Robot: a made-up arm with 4 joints. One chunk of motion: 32 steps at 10 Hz.
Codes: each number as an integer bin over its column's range. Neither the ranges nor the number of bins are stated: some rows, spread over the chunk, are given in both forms.
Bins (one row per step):
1: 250 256 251 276 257 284
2: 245 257 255 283 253 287
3: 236 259 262 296 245 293
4: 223 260 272 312 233 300
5: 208 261 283 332 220 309
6: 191 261 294 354 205 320
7: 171 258 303 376 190 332
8: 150 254 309 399 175 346
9: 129 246 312 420 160 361
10: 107 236 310 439 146 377
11: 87 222 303 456 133 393
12: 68 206 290 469 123 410
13: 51 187 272 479 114 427
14: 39 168 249 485 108 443
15: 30 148 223 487 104 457
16: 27 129 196 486 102 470
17: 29 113 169 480 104 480
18: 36 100 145 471 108 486
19: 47 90 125 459 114 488
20: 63 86 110 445 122 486
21: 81 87 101 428 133 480
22: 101 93 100 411 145 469
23: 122 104 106 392 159 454
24: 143 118 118 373 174 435
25: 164 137 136 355 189 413
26: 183 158 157 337 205 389
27: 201 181 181 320 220 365
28: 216 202 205 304 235 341
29: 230 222 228 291 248 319
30: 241 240 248 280 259 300
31: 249 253 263 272 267 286
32: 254 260 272 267 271 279
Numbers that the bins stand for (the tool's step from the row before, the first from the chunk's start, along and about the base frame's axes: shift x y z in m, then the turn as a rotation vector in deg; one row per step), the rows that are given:
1: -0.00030 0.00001 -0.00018 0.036 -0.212 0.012
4: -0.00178 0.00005 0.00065 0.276 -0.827 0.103
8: -0.00578 -0.00002 0.00209 0.855 -2.314 0.364
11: -0.00923 -0.00039 0.00186 1.234 -3.390 0.630
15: -0.01236 -0.00126 -0.00127 1.440 -4.134 0.994
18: -0.01203 -0.00183 -0.00432 1.334 -4.031 1.158
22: -0.00847 -0.00191 -0.00609 0.935 -3.083 1.062
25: -0.00501 -0.00139 -0.00468 0.562 -1.955 0.744
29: -0.00140 -0.00039 -0.00108 0.136 -0.442 0.210
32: -0.00008 0.00005 0.00065 -0.023 0.147 -0.017
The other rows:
2: -0.00058 0.00002 -0.00002 0.083 -0.314 0.029
3: -0.00107 0.00004 0.00025 0.169 -0.519 0.063
5: -0.00260 0.00006 0.00108 0.409 -1.160 0.154
6: -0.00353 0.00006 0.00151 0.555 -1.545 0.216
7: -0.00463 0.00003 0.00186 0.702 -1.929 0.284
9: -0.00693 -0.00011 0.00221 0.995 -2.698 0.449
10: -0.00814 -0.00023 0.00213 1.121 -3.057 0.540
12: -0.01027 -0.00058 0.00135 1.321 -3.647 0.727
13: -0.01121 -0.00080 0.00065 1.387 -3.877 0.823
14: -0.01186 -0.00103 -0.00025 1.427 -4.031 0.914
16: -0.01252 -0.00149 -0.00233 1.434 -4.185 1.067
17: -0.01241 -0.00167 -0.00339 1.394 -4.134 1.124
19: -0.01142 -0.00194 -0.00511 1.254 -3.877 1.169
20: -0.01055 -0.00199 -0.00569 1.161 -3.672 1.158
21: -0.00956 -0.00198 -0.00605 1.048 -3.390 1.124
23: -0.00732 -0.00178 -0.00585 0.808 -2.724 0.977
24: -0.00616 -0.00161 -0.00538 0.682 -2.339 0.869
26: -0.00397 -0.00114 -0.00386 0.442 -1.545 0.608
27: -0.00299 -0.00087 -0.00292 0.329 -1.160 0.471
28: -0.00216 -0.00063 -0.00198 0.223 -0.776 0.335
30: -0.00079 -0.00018 -0.00029 0.063 -0.160 0.103
31: -0.00036 -0.00003 0.00029 0.010 0.045 0.023

